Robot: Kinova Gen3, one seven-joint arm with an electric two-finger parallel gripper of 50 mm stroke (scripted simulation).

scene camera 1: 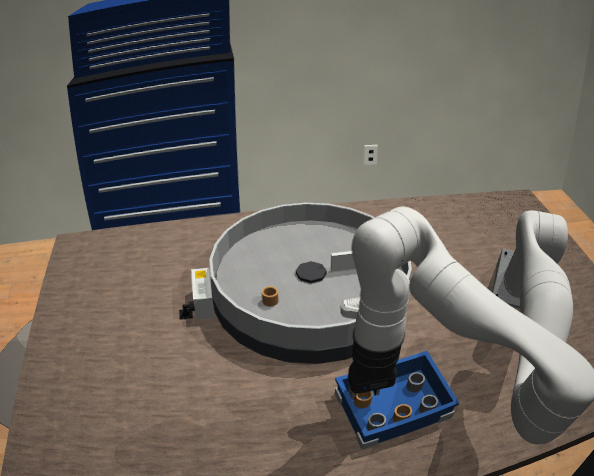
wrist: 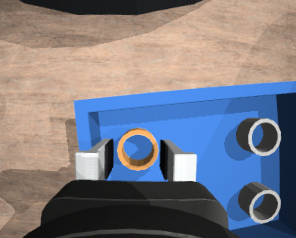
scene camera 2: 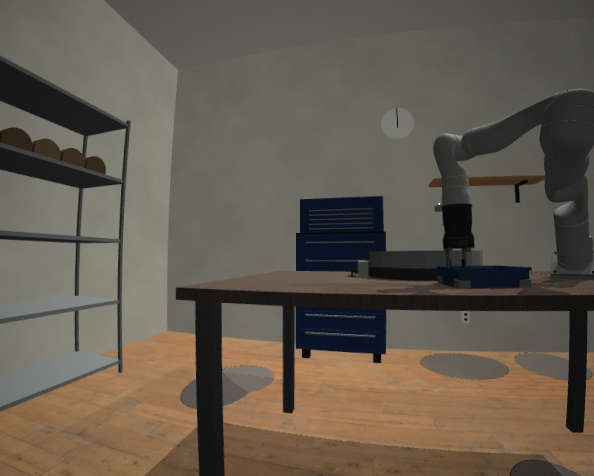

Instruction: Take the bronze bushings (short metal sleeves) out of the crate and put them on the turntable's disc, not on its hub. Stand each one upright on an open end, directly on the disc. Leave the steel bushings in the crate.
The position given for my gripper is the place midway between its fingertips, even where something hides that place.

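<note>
Bronze bushing (wrist: 148, 161). Blue crate (scene camera 1: 385, 403), (wrist: 208, 128), (scene camera 2: 455, 276). My gripper (scene camera 1: 363, 393), (wrist: 136, 153), (scene camera 2: 456, 272).
</note>
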